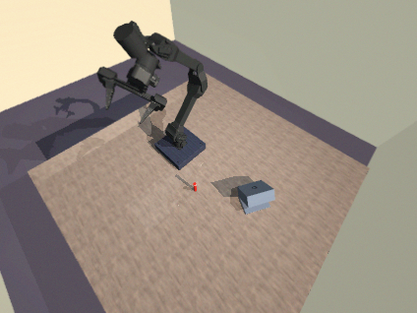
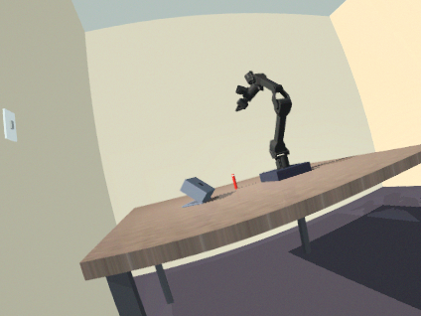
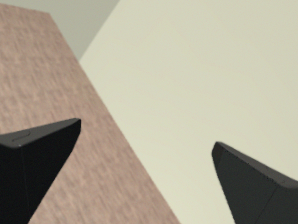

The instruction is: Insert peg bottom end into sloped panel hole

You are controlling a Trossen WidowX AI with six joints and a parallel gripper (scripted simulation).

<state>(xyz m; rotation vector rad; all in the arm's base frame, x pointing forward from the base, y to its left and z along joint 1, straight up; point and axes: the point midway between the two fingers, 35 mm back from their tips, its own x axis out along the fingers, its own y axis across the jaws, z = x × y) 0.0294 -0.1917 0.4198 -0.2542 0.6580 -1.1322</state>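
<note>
Right now the peg is 40 cm below my gripper tip, 18 cm ahead of it and 7 cm to the left of it. Also, from my gripper tip: sloped panel: 44 cm ahead, 40 cm below, 20 cm to the left; wedge support: 45 cm below, 45 cm ahead, 19 cm to the left.
</note>
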